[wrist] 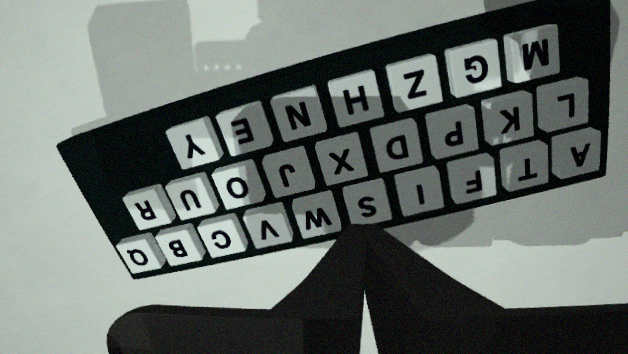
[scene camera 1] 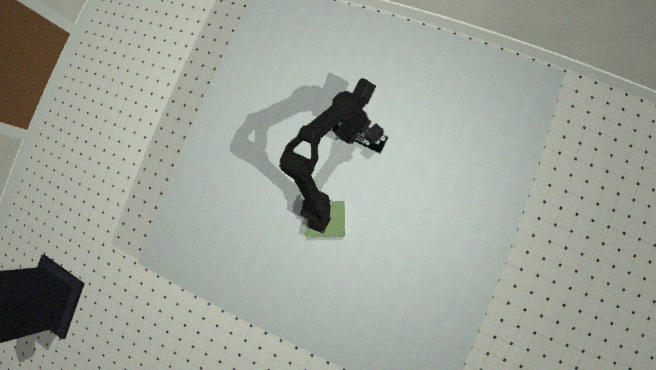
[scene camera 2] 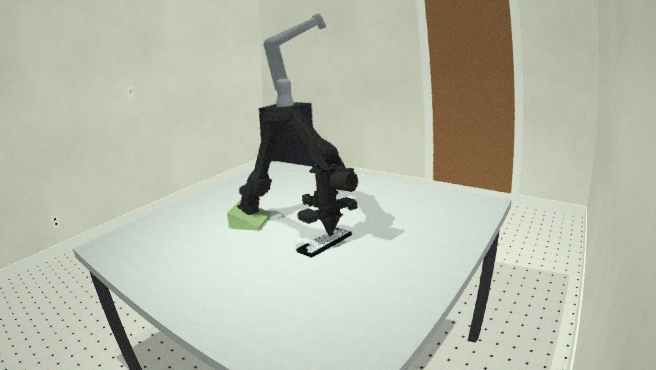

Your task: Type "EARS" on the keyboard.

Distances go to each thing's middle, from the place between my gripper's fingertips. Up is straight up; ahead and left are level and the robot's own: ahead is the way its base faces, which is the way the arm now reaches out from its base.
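Labels:
My gripper is 2 cm above the black keyboard (wrist: 107, 162), and it is also 2 cm past it.

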